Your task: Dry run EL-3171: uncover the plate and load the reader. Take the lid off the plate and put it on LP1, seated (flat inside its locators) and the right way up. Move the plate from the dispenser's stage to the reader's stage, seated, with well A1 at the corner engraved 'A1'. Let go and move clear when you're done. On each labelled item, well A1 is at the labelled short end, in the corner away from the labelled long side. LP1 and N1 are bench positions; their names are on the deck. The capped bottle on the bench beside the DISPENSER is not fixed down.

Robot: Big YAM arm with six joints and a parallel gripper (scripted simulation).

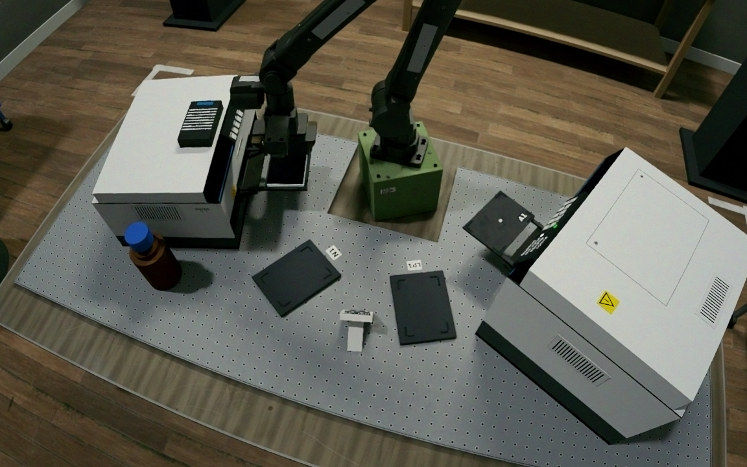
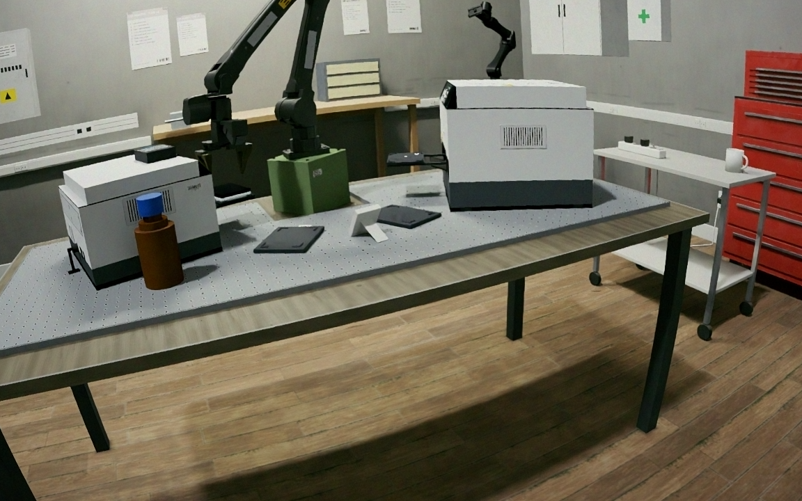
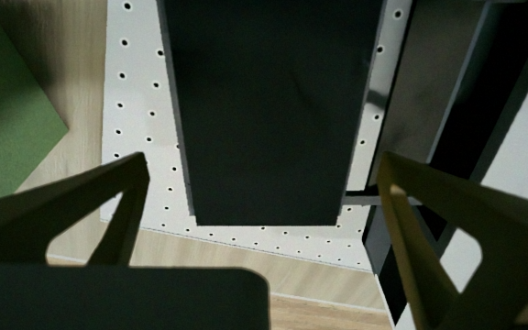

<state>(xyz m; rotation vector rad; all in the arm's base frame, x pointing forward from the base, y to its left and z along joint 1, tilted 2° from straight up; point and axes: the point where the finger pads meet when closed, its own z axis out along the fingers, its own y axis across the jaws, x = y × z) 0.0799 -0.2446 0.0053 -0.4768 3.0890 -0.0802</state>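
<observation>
My hand is 1 cm to the left of the dark lid and 4 cm above it. The rest, counted from my hand: brown capped bottle: 33 cm ahead, 20 cm to the right, 2 cm below; then well plate: 1 cm to the right, 5 cm below; then N1 nest: 23 cm ahead, 10 cm to the left, 13 cm below.
</observation>
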